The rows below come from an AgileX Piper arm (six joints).
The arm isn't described. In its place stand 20 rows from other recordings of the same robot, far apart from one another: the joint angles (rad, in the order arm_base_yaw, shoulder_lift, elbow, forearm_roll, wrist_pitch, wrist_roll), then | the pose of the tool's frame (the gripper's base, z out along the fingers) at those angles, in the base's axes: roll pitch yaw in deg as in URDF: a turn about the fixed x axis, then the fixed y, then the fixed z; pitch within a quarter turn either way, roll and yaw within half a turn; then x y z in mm.
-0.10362, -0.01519, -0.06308, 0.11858, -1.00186, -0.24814 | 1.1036 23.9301 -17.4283 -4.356 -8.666 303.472
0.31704, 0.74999, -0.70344, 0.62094, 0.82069, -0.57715 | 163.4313 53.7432 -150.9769 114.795 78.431 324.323
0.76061, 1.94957, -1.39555, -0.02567, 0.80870, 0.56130 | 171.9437 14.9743 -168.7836 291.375 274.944 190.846
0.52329, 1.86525, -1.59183, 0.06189, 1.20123, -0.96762 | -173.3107 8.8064 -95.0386 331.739 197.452 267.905
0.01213, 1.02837, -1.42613, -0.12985, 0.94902, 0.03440 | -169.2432 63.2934 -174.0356 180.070 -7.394 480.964
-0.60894, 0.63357, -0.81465, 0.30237, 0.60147, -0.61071 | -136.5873 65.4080 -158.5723 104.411 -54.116 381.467
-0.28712, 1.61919, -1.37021, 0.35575, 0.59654, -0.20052 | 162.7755 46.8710 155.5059 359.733 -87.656 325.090
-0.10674, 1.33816, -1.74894, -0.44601, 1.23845, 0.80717 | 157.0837 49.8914 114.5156 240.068 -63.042 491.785
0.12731, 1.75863, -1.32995, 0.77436, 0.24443, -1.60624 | -129.3294 39.6564 -99.1319 406.938 67.614 285.566
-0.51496, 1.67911, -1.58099, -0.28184, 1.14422, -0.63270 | -152.7132 8.5121 -167.5803 299.070 -195.715 338.835
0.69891, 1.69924, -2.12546, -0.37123, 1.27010, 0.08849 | -158.1897 47.2816 -137.8714 284.670 198.057 483.123
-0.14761, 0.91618, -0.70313, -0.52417, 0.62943, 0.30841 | -154.8682 47.8899 -177.9137 171.504 -52.608 305.629
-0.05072, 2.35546, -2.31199, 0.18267, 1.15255, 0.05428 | 166.8844 25.3710 169.0124 517.018 -11.120 248.396
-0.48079, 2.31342, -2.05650, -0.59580, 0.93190, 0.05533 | -144.8085 22.3918 170.6242 436.368 -273.852 215.486
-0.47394, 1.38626, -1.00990, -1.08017, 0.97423, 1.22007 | -152.8521 53.1377 125.8567 211.393 -183.057 308.688
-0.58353, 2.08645, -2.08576, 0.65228, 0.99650, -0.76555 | 171.9193 51.3932 176.6659 422.165 -223.153 336.990
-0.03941, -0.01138, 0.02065, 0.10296, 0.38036, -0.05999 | 171.2873 72.5826 170.9068 52.407 1.409 172.915
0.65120, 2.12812, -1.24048, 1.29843, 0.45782, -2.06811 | -165.4268 41.3482 -82.9241 311.856 286.371 111.482
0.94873, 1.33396, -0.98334, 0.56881, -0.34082, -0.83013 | -84.5749 73.7158 -40.8091 193.132 241.232 364.927
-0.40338, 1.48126, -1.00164, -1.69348, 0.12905, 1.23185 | -128.5853 54.2154 -153.9092 305.610 -143.066 298.957
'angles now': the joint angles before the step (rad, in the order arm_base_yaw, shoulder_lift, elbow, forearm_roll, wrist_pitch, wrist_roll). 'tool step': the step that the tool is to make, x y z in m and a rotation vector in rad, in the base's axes. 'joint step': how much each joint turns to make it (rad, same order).
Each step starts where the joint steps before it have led.
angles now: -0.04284, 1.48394, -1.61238, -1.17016, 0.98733, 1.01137
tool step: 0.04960, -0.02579, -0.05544, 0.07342, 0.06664, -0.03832
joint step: -0.07488, 0.16546, -0.00003, 0.01956, -0.06209, 0.09111
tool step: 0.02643, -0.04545, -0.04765, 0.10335, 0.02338, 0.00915
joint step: -0.13266, 0.11957, 0.00002, 0.09182, -0.16213, 0.00668
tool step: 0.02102, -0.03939, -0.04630, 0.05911, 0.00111, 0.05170
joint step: -0.10259, 0.11849, -0.00161, 0.03110, -0.18776, 0.00642
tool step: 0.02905, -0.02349, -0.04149, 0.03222, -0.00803, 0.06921
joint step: -0.04478, 0.14555, -0.06873, 0.00617, -0.13884, 0.00063
